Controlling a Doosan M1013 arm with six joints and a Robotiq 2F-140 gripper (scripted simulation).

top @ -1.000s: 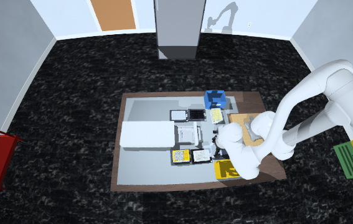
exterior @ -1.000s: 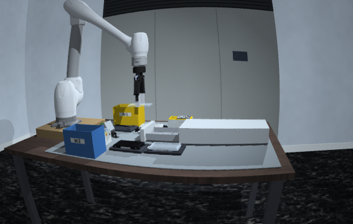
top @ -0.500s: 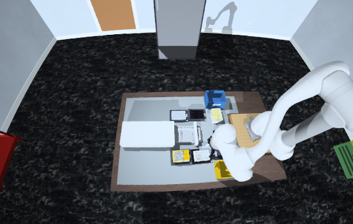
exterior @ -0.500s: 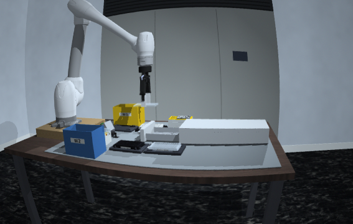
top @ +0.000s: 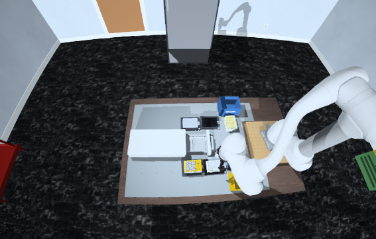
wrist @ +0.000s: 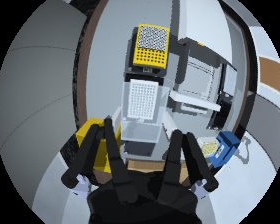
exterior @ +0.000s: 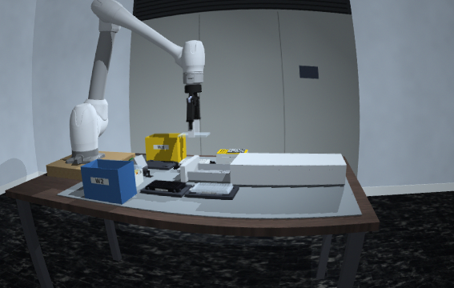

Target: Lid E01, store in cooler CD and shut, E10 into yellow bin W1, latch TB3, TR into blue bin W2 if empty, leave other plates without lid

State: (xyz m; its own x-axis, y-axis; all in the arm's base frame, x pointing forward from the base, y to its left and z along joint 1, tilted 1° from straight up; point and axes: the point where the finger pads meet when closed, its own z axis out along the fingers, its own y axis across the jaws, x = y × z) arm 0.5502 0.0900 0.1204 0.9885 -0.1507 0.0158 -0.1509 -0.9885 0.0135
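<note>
Right now the white well plate is 150 mm below my hand. From my hand the other things lie so: black nest 160 mm below; then yellow tip rack TR 160 mm ahead, 40 mm to the right, 110 mm below; then grey plate lid 20 mm below.
</note>
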